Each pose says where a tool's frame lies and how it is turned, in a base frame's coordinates. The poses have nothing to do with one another.
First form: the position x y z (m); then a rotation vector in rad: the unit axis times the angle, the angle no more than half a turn.
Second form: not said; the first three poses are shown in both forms.
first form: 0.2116 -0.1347 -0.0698 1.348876 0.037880 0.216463
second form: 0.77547 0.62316 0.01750 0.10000 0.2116 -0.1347 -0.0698
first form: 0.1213 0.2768 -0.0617 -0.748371 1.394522 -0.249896
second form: 0.69590 -0.33543 0.62503 -0.11201 0.1213 0.2768 -0.0617
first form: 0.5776 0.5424 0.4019 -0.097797 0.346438 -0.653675
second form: 0.93119 -0.04777 0.16923 -0.31931 0.5776 0.5424 0.4019
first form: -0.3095 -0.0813 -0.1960 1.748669 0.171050 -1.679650
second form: 0.34801 0.67444 0.06597 -0.64782 -0.3095 -0.0813 -0.1960
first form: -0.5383 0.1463 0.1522 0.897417 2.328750 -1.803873
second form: 0.03112 0.29129 0.75588 -0.58551 -0.5383 0.1463 0.1522
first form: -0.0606 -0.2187 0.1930 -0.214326 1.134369 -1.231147
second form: 0.66458 -0.09489 0.50222 -0.54507 -0.0606 -0.2187 0.1930
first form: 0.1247 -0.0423 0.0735 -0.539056 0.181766 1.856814
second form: 0.56447 -0.22913 0.07726 0.78924 0.1247 -0.0423 0.0735
